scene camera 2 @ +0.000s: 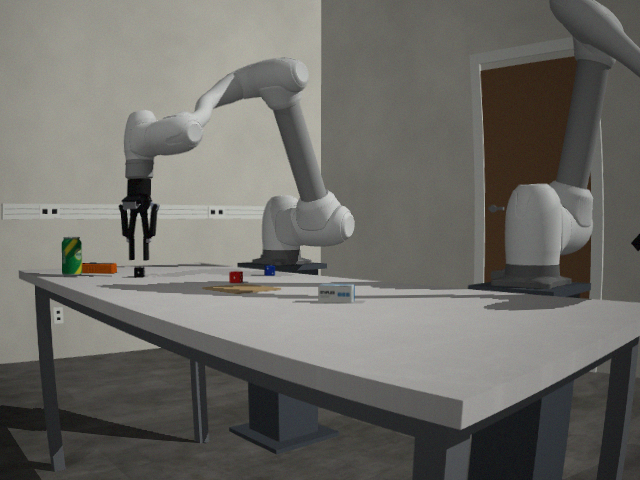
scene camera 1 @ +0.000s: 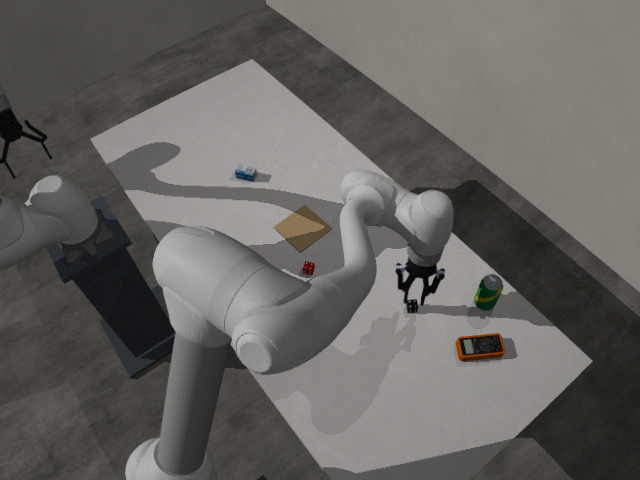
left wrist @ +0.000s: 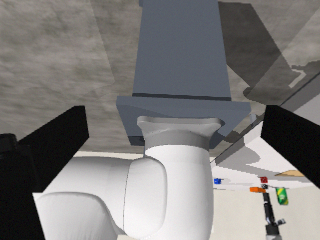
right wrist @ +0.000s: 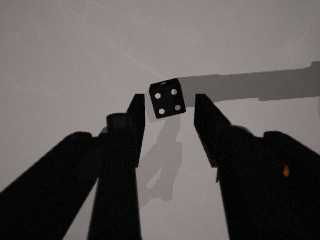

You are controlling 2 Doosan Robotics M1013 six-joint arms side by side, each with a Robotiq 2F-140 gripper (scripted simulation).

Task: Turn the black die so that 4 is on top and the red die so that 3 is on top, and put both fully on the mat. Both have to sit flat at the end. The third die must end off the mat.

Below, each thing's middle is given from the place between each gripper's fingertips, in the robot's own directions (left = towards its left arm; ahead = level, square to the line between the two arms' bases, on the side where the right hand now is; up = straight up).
The black die [right wrist: 167,99] is 70 mm below my right hand [scene camera 2: 139,260]. Round my right hand: tan mat [scene camera 1: 302,228] (440 mm to the left, 100 mm behind, 80 mm below).
The tan mat is 75 cm to the right of my left hand, 69 cm ahead of it and 12 cm below it. Also, from my left hand: black die: 119 cm to the right, 79 cm ahead, 11 cm below.
